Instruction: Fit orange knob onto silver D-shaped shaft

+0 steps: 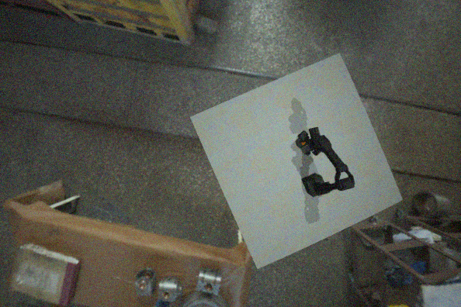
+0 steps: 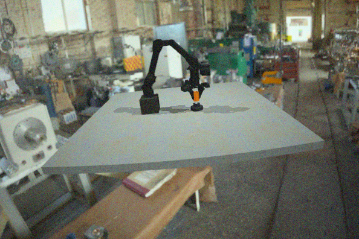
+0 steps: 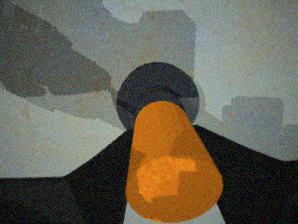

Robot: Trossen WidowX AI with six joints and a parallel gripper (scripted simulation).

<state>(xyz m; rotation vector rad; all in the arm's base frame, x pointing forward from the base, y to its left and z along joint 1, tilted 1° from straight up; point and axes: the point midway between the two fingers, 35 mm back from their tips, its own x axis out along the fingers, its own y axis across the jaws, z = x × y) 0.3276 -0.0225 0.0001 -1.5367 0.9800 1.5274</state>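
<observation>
My gripper tip is now 30 mm below the orange knob. The rest, counted from my gripper tip: round pedestal (40 mm below).
</observation>
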